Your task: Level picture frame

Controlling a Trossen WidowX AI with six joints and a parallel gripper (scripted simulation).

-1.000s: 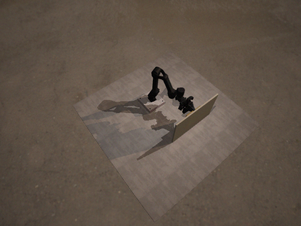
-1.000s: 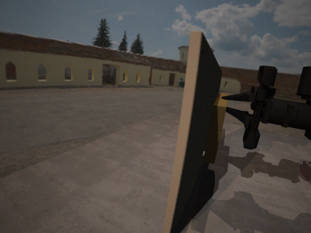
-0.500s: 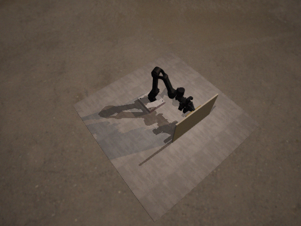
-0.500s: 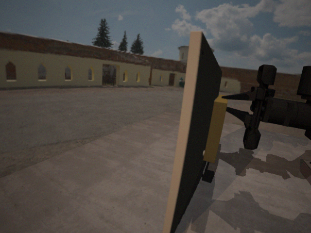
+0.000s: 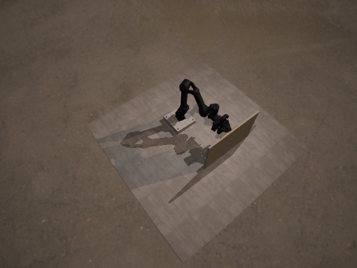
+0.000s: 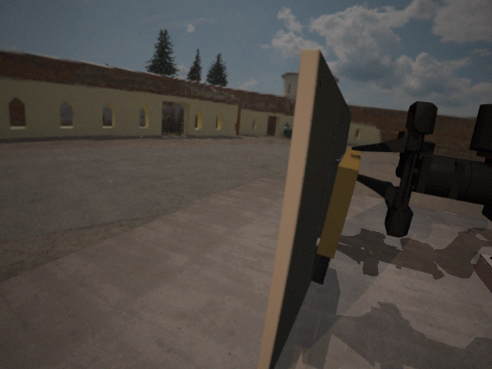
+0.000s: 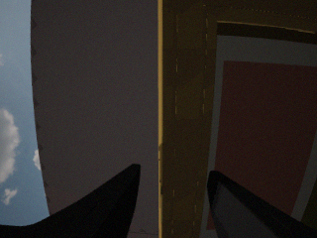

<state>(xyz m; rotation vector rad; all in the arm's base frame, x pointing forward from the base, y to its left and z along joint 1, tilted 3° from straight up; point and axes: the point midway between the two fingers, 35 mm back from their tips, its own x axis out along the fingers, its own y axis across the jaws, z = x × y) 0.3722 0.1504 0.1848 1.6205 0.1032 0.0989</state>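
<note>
My gripper tip is now 6 cm above the picture frame, 1 cm to the left of it and 1 cm short of it. From my gripper tip the other things lie so: wall panel (6 cm below, 2 cm ahead, 1 cm to the right).
</note>
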